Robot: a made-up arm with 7 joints. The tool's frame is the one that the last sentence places.
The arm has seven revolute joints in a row. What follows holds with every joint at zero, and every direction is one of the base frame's.
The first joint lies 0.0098 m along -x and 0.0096 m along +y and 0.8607 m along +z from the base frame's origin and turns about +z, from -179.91 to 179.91 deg.
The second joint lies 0.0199 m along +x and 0.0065 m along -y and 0.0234 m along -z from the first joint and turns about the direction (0, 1, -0.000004), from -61.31 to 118.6 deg.
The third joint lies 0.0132 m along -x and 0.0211 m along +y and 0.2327 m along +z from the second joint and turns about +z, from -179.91 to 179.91 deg.
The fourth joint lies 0.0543 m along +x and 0.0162 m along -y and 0.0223 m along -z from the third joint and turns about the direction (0, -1, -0.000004), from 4.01 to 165.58 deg.
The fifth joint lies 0.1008 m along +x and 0.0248 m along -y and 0.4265 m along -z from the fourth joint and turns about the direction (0, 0.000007, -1), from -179.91 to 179.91 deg.
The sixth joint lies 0.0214 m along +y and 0.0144 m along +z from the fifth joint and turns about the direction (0, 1, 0.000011), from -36.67 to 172.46 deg.
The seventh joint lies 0.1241 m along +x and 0.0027 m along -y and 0.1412 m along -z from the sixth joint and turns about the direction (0, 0.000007, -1), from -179.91 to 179.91 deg.
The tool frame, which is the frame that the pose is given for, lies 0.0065 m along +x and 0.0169 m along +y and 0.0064 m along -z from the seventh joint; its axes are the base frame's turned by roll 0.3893, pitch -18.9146 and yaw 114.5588 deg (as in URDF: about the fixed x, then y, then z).
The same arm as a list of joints. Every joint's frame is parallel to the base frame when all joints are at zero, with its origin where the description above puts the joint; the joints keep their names.
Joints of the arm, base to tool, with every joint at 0 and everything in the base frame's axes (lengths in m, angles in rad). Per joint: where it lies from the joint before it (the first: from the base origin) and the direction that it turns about. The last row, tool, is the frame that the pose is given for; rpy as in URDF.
joint 1: axis 0 0 1 xyz -0.0098 0.0096 0.8607
joint 2: axis 0 1 0 xyz 0.0199 -0.0065 -0.0234
joint 3: axis 0 0 1 xyz -0.0132 0.0211 0.2327
joint 4: axis 0 -1 0 xyz 0.0543 -0.0162 -0.0223
joint 5: axis 0 0 -1 xyz 0.1008 -0.0248 -0.4265
joint 6: axis 0 1 0 xyz 0 0.0214 0.0144
joint 7: axis 0 0 -1 xyz 0.1241 -0.0027 -0.1412
tool: xyz 0.0065 0.0169 -0.0064 rpy 0.0068 -0.3301 1.9994
Joint limits (rad, base to tool): -3.14..3.14 -1.0701..2.07 -3.14..3.14 0.07..2.8899 -3.14..3.14 -0.64..3.01 -3.14..3.14

